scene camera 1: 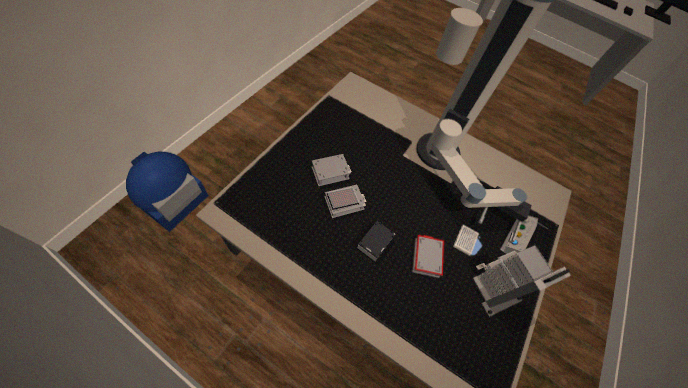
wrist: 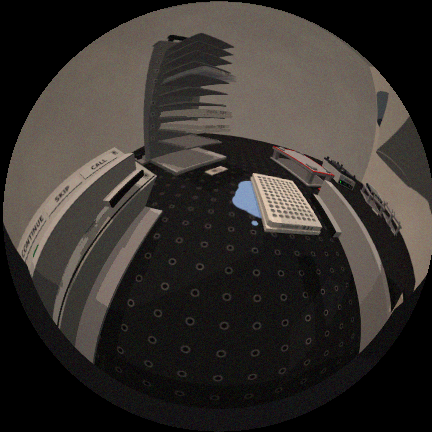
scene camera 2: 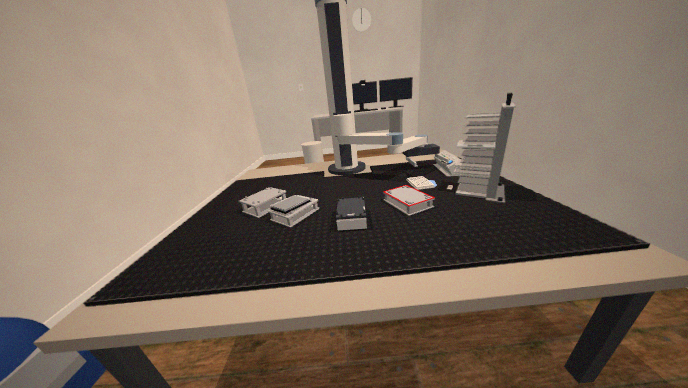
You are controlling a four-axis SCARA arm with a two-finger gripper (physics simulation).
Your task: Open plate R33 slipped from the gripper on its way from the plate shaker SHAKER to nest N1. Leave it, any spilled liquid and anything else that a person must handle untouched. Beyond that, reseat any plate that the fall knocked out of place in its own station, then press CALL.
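Seen in the pictures: gripper, fingertip midpoint: (scene camera 1: 496, 231) (wrist: 230, 168) (scene camera 2: 432, 163); arm's base, link origin: (scene camera 2: 346, 168).
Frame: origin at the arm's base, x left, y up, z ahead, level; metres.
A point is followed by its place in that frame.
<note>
Open plate R33 (scene camera 1: 466, 239) {x 0.333, y 0.025, z 0.419 m} (scene camera 2: 419, 181) {x 0.332, y 0.026, z 0.419 m} (wrist: 287, 202) {x 0.335, y 0.027, z 0.399 m} lies on the mat, with a blue spill (scene camera 1: 476, 246) {x 0.390, y 0.014, z 0.416 m} (scene camera 2: 433, 183) (wrist: 244, 197) {x 0.395, y 0.014, z 0.412 m} beside it. My gripper (scene camera 1: 512, 220) (scene camera 2: 425, 158) {x 0.423, y 0.085, z 0.337 m} (wrist: 230, 168) {x 0.423, y 0.085, z 0.337 m} is open and empty at the button box (scene camera 1: 508, 244) {x 0.501, y 0.068, z 0.351 m} (scene camera 2: 443, 165) {x 0.512, y 0.047, z 0.281 m} (wrist: 112, 165). In the wrist view its left finger covers the buttons below the labels CONTINUE, SKIP and CALL. The blue button (scene camera 1: 515, 242) {x 0.522, y 0.082, z 0.330 m} looks bright. The plate rack (scene camera 2: 500, 152) {x 0.531, y 0.196, z 0.643 m} (wrist: 150, 100) {x 0.595, y 0.161, z 0.522 m} holds several plates; one (scene camera 2: 475, 144) {x 0.492, y 0.213, z 0.557 m} (wrist: 197, 75) {x 0.491, y 0.203, z 0.488 m} reaches farther out than its neighbours. I cannot tell which stations are SHAKER and N1.
A red-edged station (scene camera 1: 429, 255) {x 0.214, y 0.053, z 0.611 m} (scene camera 2: 409, 196) {x 0.217, y 0.053, z 0.625 m} (wrist: 302, 162) {x 0.244, y 0.052, z 0.559 m} stands near R33. A dark-topped device (scene camera 1: 377, 240) {x -0.010, y 0.068, z 0.693 m} (scene camera 2: 351, 210) {x -0.015, y 0.068, z 0.717 m} and two grey stations (scene camera 1: 331, 169) {x -0.381, y 0.069, z 0.509 m} (scene camera 1: 345, 212) {x -0.207, y 0.018, z 0.639 m} stand farther off; one bears a plate (scene camera 1: 344, 199) {x -0.236, y 0.076, z 0.614 m} (scene camera 2: 292, 203) {x -0.235, y 0.077, z 0.628 m}. A small card (scene camera 2: 450, 187) {x 0.443, y 0.015, z 0.500 m} (wrist: 216, 170) {x 0.443, y 0.015, z 0.491 m} lies near the rack.
</note>
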